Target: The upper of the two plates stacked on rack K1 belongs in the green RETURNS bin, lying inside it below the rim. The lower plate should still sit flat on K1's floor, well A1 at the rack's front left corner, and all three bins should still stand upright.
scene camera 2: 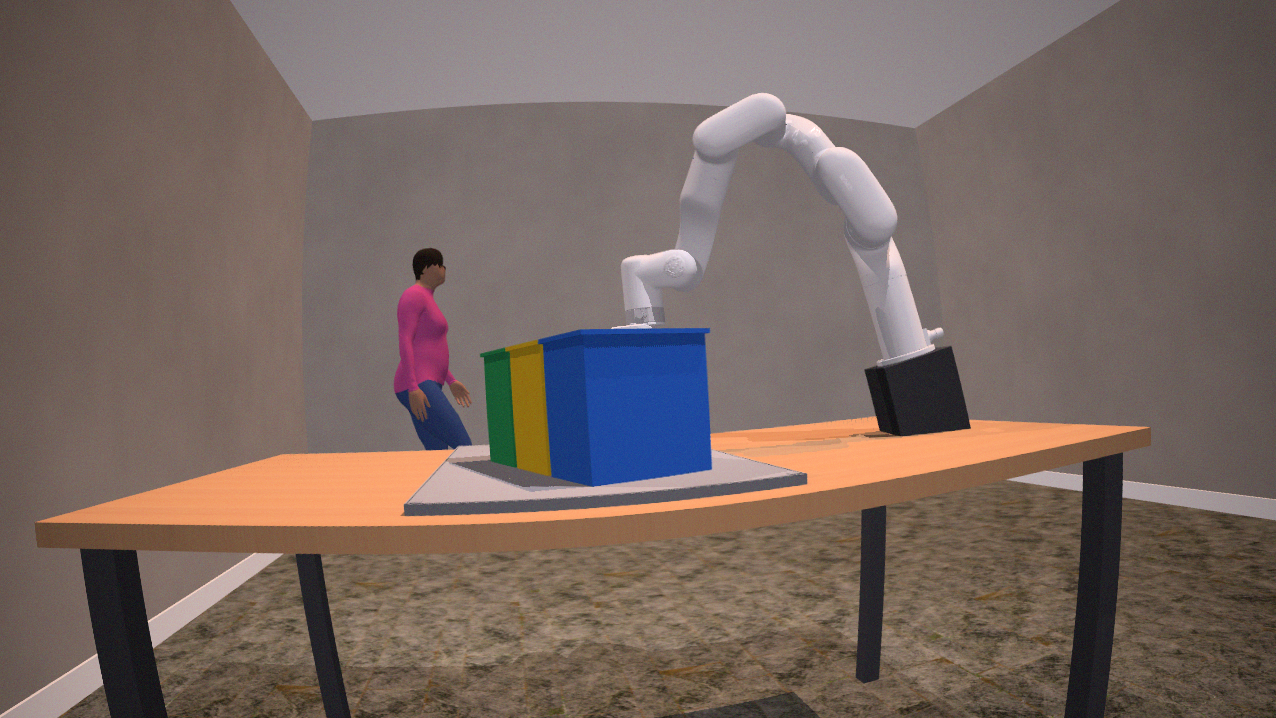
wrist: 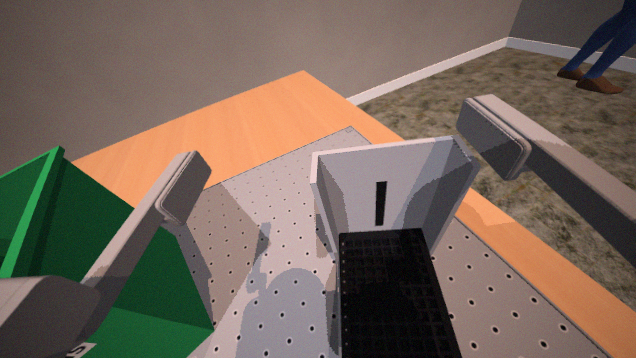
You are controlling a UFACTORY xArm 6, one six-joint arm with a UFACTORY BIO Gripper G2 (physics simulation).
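Where they show: hand, tool point: (wrist: 322, 162); arm's base, link origin: (scene camera 2: 906, 357).
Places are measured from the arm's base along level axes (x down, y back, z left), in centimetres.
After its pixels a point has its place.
My gripper (wrist: 339, 162) @[x -4.4, y -62.6, z -20.6 cm] is open, with its fingers wide apart in the wrist view and nothing between them; in scene camera 2 the bins hide it. White rack K1 (wrist: 360, 190) @[x 1.9, y -64.7, z -23.6 cm] stands beyond and below the fingers, with a slot in its far wall. A black plate (wrist: 387, 290) @[x 8.7, y -58.7, z -22.7 cm] lies in the rack, its near end cut off by the view. The lower plate cannot be told apart from it, and well A1 cannot be made out. The green RETURNS bin (scene camera 2: 499, 410) @[x 4.5, y -75.9, z 8.3 cm] (wrist: 90, 200) @[x -0.7, y -73.9, z 0.1 cm] stands upright, partly behind the left finger. The yellow bin (scene camera 2: 529, 410) @[x 4.4, y -70.6, z 20.4 cm] and blue bin (scene camera 2: 646, 410) @[x 4.8, y -56.3, z 34.1 cm] also stand upright.
A grey perforated board (scene camera 2: 472, 500) @[x 13.1, y -76.7, z 43.7 cm] (wrist: 280, 200) @[x 13.1, y -77.1, z -15.5 cm] lies on the wooden table (scene camera 2: 223, 491) @[x 14.4, y -117.9, z 27.1 cm] (wrist: 250, 115) @[x 14.4, y -113.9, z -13.8 cm] under the rack and bins. The arm's black base block (scene camera 2: 919, 392) @[x 6.6, y -1.7, z 7.3 cm] stands at the table's right. A person in pink (scene camera 2: 423, 334) stands behind the table.
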